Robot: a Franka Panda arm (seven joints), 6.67 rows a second.
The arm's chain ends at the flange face. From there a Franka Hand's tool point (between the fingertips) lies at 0.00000 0.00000 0.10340 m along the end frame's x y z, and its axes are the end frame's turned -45 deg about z.
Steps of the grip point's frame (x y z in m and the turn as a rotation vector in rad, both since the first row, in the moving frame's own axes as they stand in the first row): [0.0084, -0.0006, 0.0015, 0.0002, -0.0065, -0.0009]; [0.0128, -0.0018, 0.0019, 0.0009, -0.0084, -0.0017]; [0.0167, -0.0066, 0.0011, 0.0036, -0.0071, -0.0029]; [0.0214, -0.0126, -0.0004, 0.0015, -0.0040, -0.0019]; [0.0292, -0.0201, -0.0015, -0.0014, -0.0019, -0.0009]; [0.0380, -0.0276, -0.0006, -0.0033, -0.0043, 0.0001]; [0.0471, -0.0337, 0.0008, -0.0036, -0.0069, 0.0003]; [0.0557, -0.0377, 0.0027, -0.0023, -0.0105, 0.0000]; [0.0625, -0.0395, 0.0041, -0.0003, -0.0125, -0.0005]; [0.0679, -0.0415, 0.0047, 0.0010, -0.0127, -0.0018]
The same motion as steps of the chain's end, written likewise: [0.0060, -0.0068, 0.0015, -0.0045, -0.0047, -0.0009]; [0.0085, -0.0109, 0.0019, -0.0053, -0.0066, -0.0017]; [0.0079, -0.0167, 0.0011, -0.0025, -0.0076, -0.0029]; [0.0066, -0.0242, -0.0004, -0.0018, -0.0039, -0.0019]; [0.0065, -0.0351, -0.0015, -0.0023, -0.0004, -0.0009]; [0.0074, -0.0469, -0.0006, -0.0054, -0.0007, 0.0001]; [0.0097, -0.0579, 0.0008, -0.0074, -0.0023, 0.0003]; [0.0133, -0.0670, 0.0027, -0.0091, -0.0058, 0.0000]; [0.0172, -0.0731, 0.0041, -0.0091, -0.0086, -0.0005]; [0.0197, -0.0782, 0.0047, -0.0083, -0.0097, -0.0018]
